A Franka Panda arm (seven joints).
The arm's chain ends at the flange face. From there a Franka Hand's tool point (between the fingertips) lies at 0.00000 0.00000 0.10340 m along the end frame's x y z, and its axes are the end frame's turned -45 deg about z.
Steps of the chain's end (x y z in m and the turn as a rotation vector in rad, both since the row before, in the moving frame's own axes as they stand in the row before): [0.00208, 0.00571, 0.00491, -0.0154, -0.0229, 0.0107]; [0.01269, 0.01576, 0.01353, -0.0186, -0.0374, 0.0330]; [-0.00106, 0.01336, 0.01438, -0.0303, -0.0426, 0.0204]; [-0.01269, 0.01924, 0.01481, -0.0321, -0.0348, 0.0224]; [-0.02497, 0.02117, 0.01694, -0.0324, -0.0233, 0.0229]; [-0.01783, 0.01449, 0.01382, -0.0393, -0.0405, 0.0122]
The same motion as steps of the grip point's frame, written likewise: [-0.00536, 0.00495, 0.00487, 0.0053, -0.0271, 0.0107]; [-0.00624, 0.01868, 0.01344, 0.0133, -0.0396, 0.0330]; [-0.01551, 0.00774, 0.01424, 0.0087, -0.0515, 0.0204]; [-0.02746, 0.00438, 0.01469, 0.0019, -0.0473, 0.0224]; [-0.03670, -0.00207, 0.01686, -0.0064, -0.0394, 0.0229]; [-0.02868, -0.00249, 0.01366, 0.0008, -0.0564, 0.0122]
